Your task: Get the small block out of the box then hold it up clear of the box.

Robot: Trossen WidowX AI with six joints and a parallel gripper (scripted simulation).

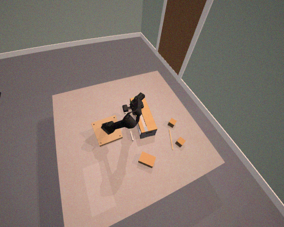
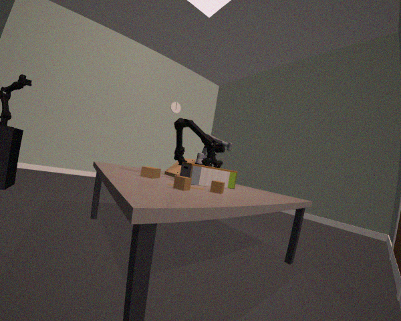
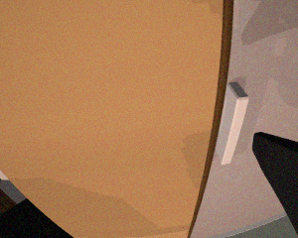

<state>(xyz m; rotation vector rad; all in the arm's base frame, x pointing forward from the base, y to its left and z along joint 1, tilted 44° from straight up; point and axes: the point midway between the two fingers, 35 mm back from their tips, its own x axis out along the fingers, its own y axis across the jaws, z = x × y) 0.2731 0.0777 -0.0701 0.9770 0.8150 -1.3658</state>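
Right now the blue block is 6 cm ahead of my gripper tip and 2 cm to the left of it. From my gripper tip the other things lie so: box 3 cm ahead, 9 cm to the right, 2 cm below; thin wooden stick 24 cm ahead, 39 cm to the right, 8 cm below; flat wooden block 5 cm behind, 47 cm to the right, 5 cm below.
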